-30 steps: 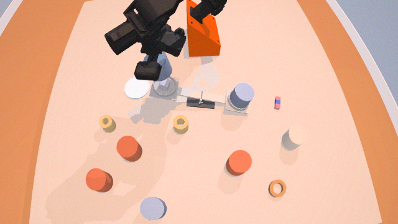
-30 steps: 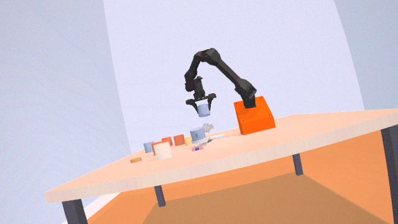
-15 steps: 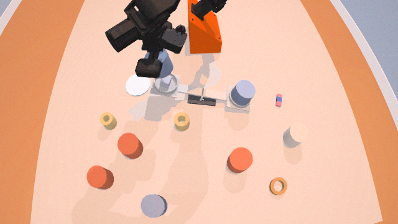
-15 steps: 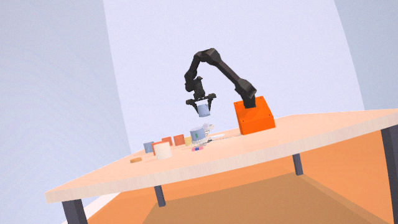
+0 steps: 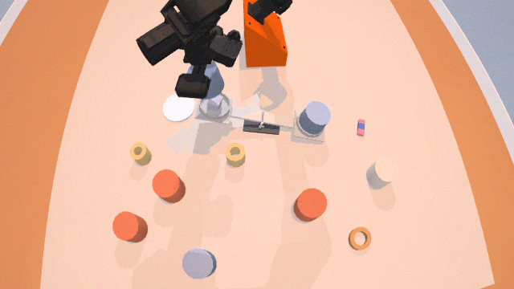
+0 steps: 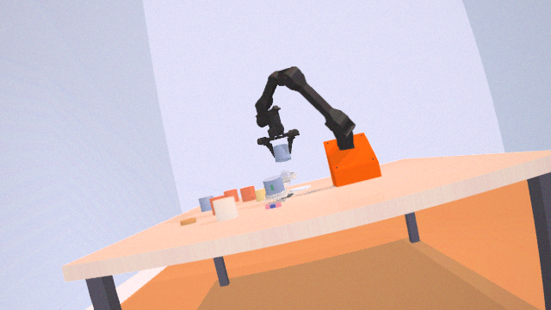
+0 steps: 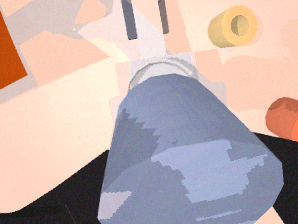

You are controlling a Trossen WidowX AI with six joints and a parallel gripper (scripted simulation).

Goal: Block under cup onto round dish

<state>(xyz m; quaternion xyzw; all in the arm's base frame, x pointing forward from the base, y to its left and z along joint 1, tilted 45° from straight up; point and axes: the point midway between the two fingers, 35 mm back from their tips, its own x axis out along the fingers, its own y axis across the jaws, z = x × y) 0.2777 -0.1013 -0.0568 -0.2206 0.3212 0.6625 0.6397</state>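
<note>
My gripper tip is 80 mm above the pale lilac block and 10 mm to the right of it. Also, from my gripper tip: white round dish: 170 mm below, 110 mm to the right, 40 mm behind; then balance: 130 mm to the left, 130 mm below, 20 mm ahead; then grey-blue cup: 290 mm to the left, 110 mm below, 30 mm ahead.
</note>
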